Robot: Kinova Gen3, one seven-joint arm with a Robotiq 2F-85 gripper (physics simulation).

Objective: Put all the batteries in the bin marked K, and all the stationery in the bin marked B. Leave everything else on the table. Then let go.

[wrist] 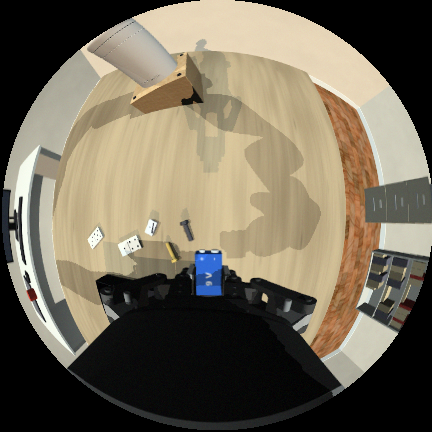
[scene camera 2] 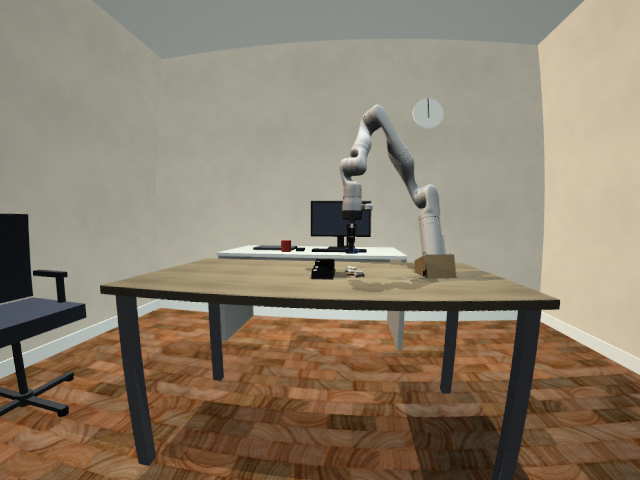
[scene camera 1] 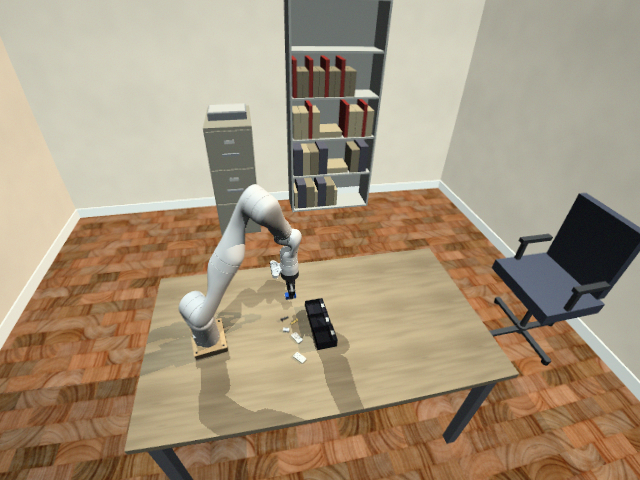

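Seen in the pictures: gripper, between the fingertips: (wrist: 208, 272) (scene camera 2: 351, 252) (scene camera 1: 290, 296); arm's base, origin of its link: (wrist: 157, 73) (scene camera 2: 433, 257) (scene camera 1: 208, 336).
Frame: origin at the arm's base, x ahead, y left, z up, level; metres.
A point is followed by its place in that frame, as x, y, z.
Observation:
My gripper (scene camera 1: 290, 295) {0.370, 0.092, 0.032} (scene camera 2: 351, 250) {0.370, 0.092, 0.032} (wrist: 208, 272) {0.370, 0.092, 0.032} is shut on a blue 9 V battery (scene camera 1: 286, 296) {0.348, 0.084, 0.044} (wrist: 208, 280) {0.374, 0.092, 0.045} and holds it above the table (scene camera 1: 392, 310) {0.824, -0.041, -0.071}, behind the far end of the black bin block in scene camera 1. The black bin block (scene camera 1: 321, 323) {0.479, -0.019, -0.065} (scene camera 2: 323, 269) {0.475, 0.025, -0.047} has three compartments in a row with small white labels; their letters are too small to read. A dark bolt (scene camera 1: 284, 318) {0.328, 0.055, -0.064} (wrist: 187, 230) {0.330, 0.059, -0.063} and a brass-coloured screw-like piece (scene camera 1: 294, 321) {0.366, 0.025, -0.063} (wrist: 172, 252) {0.367, 0.029, -0.063} lie on the table beside the bins. No stationery can be made out.
A small white piece (scene camera 1: 285, 329) {0.317, -0.008, -0.061} (wrist: 151, 227) {0.322, -0.004, -0.060} and two white dominoes, one nearer (scene camera 1: 296, 337) {0.353, -0.059, -0.065} (wrist: 130, 245) {0.354, -0.055, -0.065} and one farther (scene camera 1: 299, 357) {0.339, -0.158, -0.064} (wrist: 95, 237) {0.339, -0.152, -0.065}, lie near the bins. The arm's wooden base block (scene camera 1: 210, 351) {0.002, -0.060, -0.020} (scene camera 2: 442, 266) {-0.010, 0.078, -0.028} (wrist: 170, 92) {0.064, 0.032, -0.023} stands on the table. An office chair (scene camera 1: 547, 284) stands beside the table.

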